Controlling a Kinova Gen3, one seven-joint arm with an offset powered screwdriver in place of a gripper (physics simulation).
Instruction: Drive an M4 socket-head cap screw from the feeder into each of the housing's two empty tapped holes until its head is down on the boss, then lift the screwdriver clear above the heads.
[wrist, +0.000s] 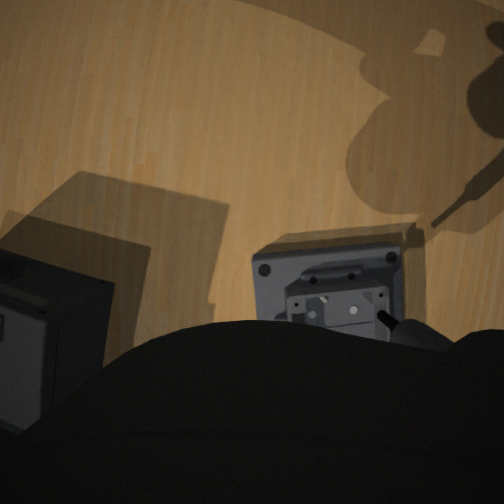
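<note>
The grey housing (327, 290) sits on the wooden table at centre right, seen from above. It has a dark round spot at each far corner (264, 270) (391, 257) and a raised inner block with small dark holes and two pale dots (353, 310). The dark screwdriver bit (385, 317) pokes out from the black tool body and ends over the right edge of the raised block. I cannot tell whether a screw is on the bit or how high it is. The housing's near part is hidden by the tool body.
The black tool body (250, 415) fills the lower half of the view. A dark box with a grey face (45, 345), possibly the feeder, stands at the left edge. The arm's shadow (430, 140) falls on the table at the upper right.
</note>
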